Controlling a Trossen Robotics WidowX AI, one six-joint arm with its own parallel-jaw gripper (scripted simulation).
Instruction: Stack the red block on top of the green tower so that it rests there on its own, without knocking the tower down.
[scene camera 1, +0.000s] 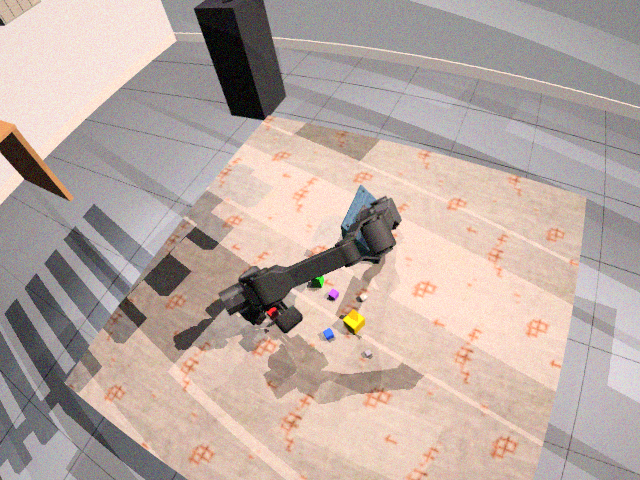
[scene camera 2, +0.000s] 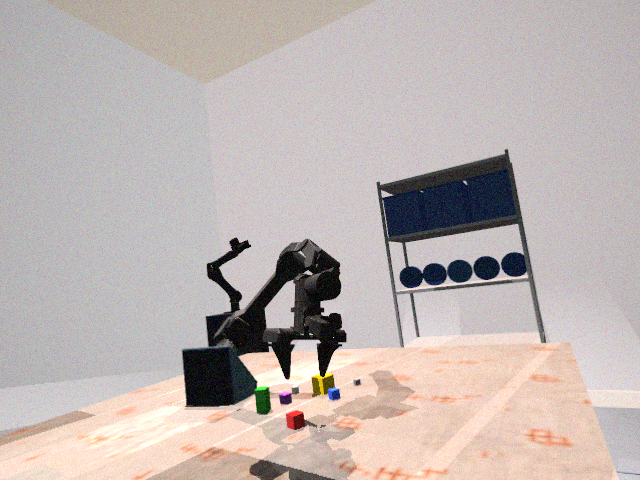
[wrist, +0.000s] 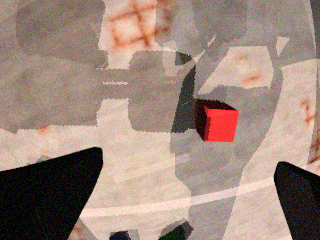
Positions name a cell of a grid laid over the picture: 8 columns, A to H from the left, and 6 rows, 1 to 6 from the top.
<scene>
gripper: scene camera 1 D4; scene camera 2 D5; wrist E5
</scene>
